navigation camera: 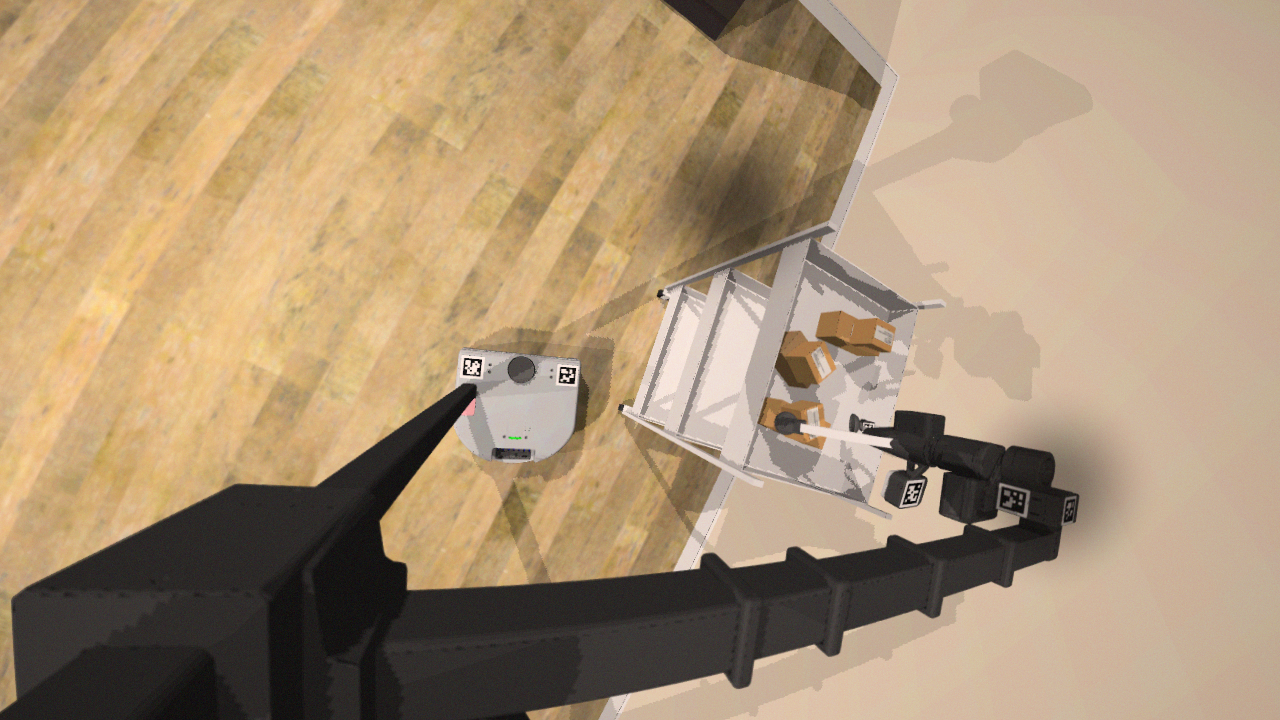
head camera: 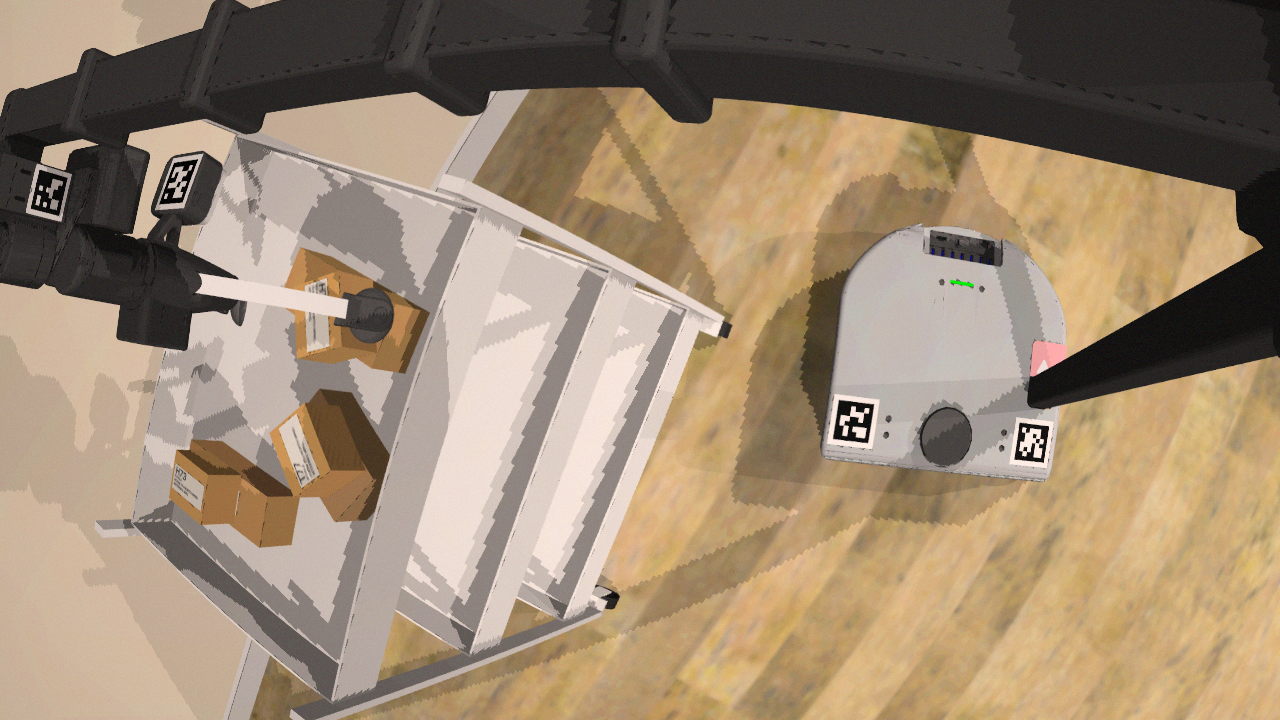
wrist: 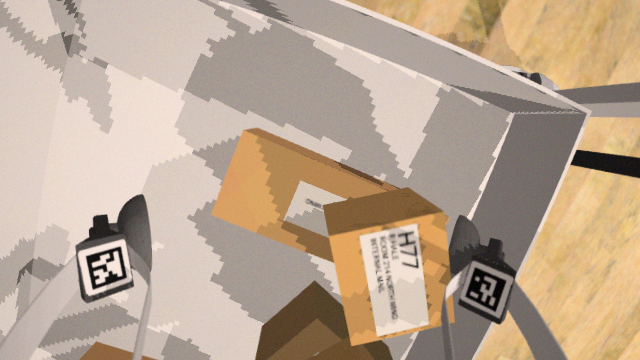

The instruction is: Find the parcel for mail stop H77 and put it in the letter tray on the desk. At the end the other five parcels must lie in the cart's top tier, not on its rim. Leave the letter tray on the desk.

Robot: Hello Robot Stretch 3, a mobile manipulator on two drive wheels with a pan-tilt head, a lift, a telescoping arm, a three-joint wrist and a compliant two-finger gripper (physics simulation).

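Where they show: gripper, between the fingertips: (head camera: 311,311); robot's base, origin of its link: (navigation camera: 520,368) (head camera: 943,434).
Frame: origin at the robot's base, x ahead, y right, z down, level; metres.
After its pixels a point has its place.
The H77 parcel (head camera: 315,333) @(y 0.456, x -0.004, z -0.765 m) (navigation camera: 811,410) @(y 0.449, x 0.003, z -0.765 m) (wrist: 395,280) is a brown box with a white label, lying on top of another brown parcel (wrist: 240,180) in the cart's top tier (head camera: 259,644) @(y 0.541, x 0.286, z -0.730 m) (navigation camera: 751,394) @(y 0.376, x 0.019, z -0.695 m) (wrist: 530,185). My gripper (head camera: 303,313) @(y 0.500, x -0.022, z -0.723 m) (navigation camera: 821,424) @(y 0.500, x -0.022, z -0.723 m) (wrist: 301,233) @(y 0.500, x -0.022, z -0.723 m) is open, with nothing gripped. In the wrist view the right fingertip is at the H77 parcel's right edge and the left one is well to its left. A finger partly covers this parcel in the head view. The desk and letter tray do not show.
A parcel labelled H73 (head camera: 187,488) @(y 0.614, x 0.152, z -0.765 m) and another labelled parcel (head camera: 299,452) @(y 0.462, x 0.086, z -0.763 m) (wrist: 315,320), each with a box below, share the top tier. The cart's lower tiers (head camera: 501,394) @(y 0.472, x 0.022, z -0.398 m) face the robot base (head camera: 948,349) @(y 0.013, x -0.104, z -0.160 m) (navigation camera: 519,402) @(y 0.003, x -0.089, z -0.159 m). The arm (head camera: 537,53) @(y 0.147, x -0.084, z -1.064 m) (navigation camera: 626,626) @(y 0.037, x -0.084, z -1.072 m) passes beside the cart.
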